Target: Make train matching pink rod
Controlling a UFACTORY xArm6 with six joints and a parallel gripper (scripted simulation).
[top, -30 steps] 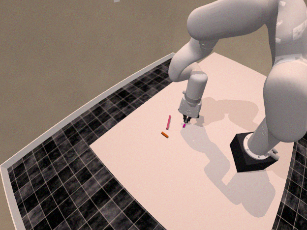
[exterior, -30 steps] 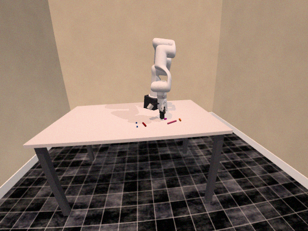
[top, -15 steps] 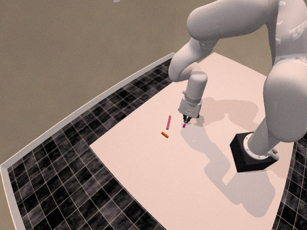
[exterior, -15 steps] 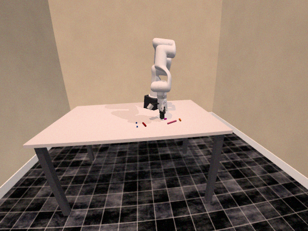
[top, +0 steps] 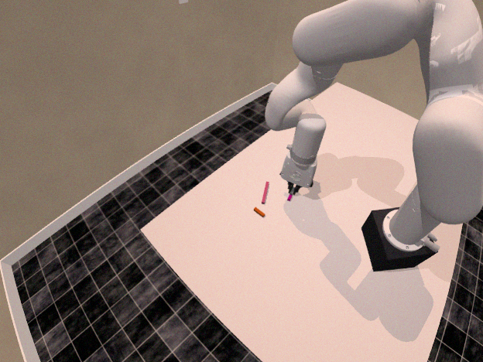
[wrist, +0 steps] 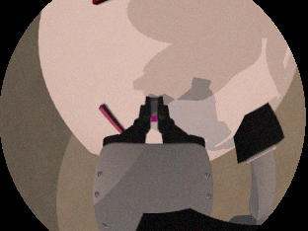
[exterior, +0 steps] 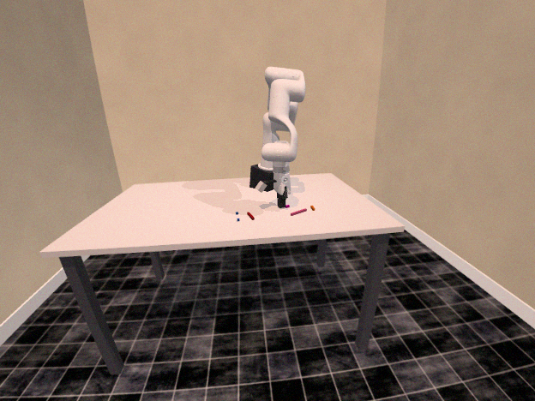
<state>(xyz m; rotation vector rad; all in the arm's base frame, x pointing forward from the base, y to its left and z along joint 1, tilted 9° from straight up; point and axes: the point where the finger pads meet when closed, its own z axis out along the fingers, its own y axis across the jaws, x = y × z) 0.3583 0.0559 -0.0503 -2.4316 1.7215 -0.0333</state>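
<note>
Now: the magenta rod 10 mm behind my hand, 30 mm to the left of it and 20 mm below it. Also, from my hand: orange rod: 20 mm ahead, 150 mm to the left, 20 mm below; grey rod: 20 mm below; pink rod: 60 mm ahead, 70 mm to the left, 20 mm below.
</note>
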